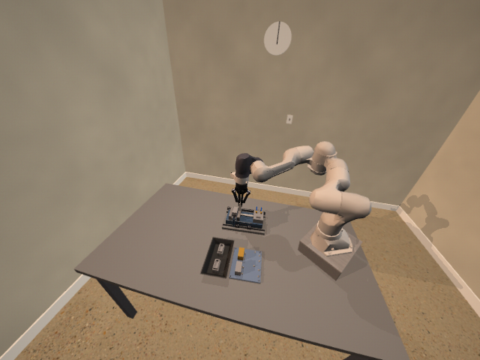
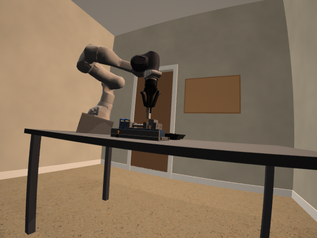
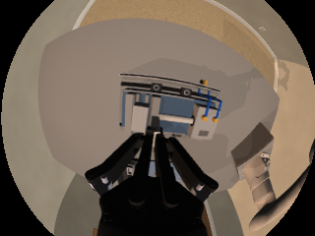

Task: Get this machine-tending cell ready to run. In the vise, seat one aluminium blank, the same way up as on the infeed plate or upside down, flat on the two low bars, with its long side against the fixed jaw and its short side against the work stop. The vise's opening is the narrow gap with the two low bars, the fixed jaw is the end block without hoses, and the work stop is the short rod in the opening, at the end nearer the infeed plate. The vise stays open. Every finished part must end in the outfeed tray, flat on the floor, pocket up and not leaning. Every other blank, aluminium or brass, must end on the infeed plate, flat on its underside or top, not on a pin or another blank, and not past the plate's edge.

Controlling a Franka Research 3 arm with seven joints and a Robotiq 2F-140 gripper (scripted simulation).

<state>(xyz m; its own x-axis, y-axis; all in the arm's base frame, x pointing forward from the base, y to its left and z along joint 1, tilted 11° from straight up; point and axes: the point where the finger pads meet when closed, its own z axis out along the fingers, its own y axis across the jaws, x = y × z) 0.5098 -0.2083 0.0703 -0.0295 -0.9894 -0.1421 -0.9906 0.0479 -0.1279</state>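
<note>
My gripper is now 110 mm above the vise and 40 mm past it. From my hand the other things lie so: brass blank: 280 mm to the left, 130 mm below, 40 mm behind.
</note>
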